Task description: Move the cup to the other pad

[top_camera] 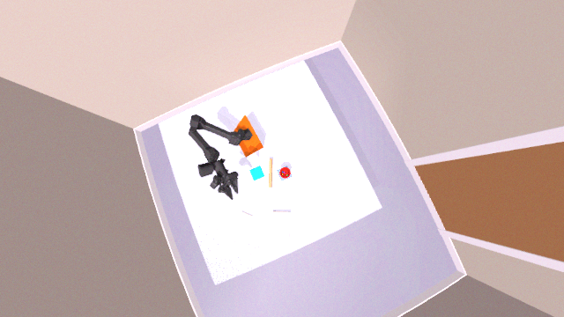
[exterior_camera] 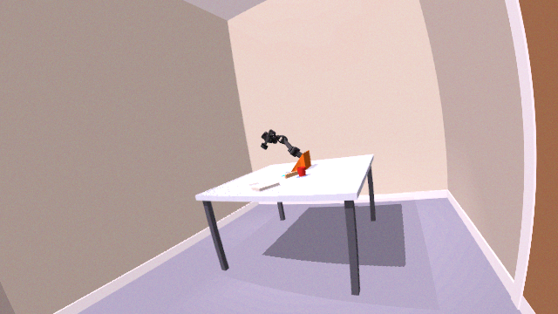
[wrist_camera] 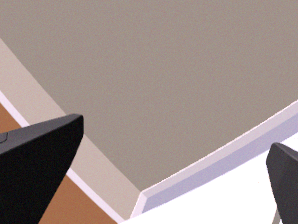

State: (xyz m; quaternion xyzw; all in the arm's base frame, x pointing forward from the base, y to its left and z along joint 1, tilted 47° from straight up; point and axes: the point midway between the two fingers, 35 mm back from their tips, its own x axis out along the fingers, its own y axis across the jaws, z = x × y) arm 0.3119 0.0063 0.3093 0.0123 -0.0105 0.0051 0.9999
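Now: the red cup 31 cm below my gripper tip, 29 cm to the left of it and 2 cm ahead of it. Also, from my gripper tip: pale blue pad 36 cm below, 29 cm to the left, 1 cm ahead; then wooden bar 34 cm below, 20 cm to the left, 4 cm behind; then flat white block 34 cm below, 30 cm ahead, 7 cm to the left.
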